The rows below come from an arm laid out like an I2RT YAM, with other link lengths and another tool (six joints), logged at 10 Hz.
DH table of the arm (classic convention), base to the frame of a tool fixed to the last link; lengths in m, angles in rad. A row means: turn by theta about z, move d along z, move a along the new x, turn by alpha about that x. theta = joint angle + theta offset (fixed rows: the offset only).
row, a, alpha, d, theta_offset
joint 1, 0.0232, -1.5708, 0.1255, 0
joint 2, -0.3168, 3.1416, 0, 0
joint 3, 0.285, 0, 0, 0.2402
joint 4, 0.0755, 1.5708, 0.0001, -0.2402
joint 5, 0, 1.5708, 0.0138, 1.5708
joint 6, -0.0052, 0.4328, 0.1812, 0.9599
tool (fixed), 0, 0, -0.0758, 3.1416
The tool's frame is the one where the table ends.
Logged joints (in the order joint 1, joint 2, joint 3, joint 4, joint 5, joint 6), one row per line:
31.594 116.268 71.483 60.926 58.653 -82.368
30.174 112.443 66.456 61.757 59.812 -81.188
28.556 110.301 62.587 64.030 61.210 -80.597
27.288 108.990 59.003 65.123 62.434 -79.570
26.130 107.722 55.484 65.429 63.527 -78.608
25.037 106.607 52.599 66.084 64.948 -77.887
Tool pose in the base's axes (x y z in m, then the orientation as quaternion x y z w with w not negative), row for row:
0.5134 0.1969 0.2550 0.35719 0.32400 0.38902 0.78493
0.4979 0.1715 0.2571 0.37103 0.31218 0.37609 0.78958
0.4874 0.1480 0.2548 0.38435 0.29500 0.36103 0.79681
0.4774 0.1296 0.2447 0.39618 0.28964 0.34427 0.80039
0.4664 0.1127 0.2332 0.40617 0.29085 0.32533 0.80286
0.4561 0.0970 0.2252 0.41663 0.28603 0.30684 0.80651
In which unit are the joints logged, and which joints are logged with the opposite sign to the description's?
The joints are logged in degrees. Opposite sign: none.
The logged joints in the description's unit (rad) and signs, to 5 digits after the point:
0.55142 2.02926 1.24761 1.06336 1.02369 -1.43759
0.52664 1.96250 1.15988 1.07786 1.04392 -1.41700
0.49840 1.92512 1.09235 1.11753 1.06832 -1.40668
0.47627 1.90223 1.02980 1.13661 1.08968 -1.38876
0.45605 1.88010 0.96838 1.14195 1.10876 -1.37197
0.43698 1.86064 0.91803 1.15338 1.13356 -1.35938

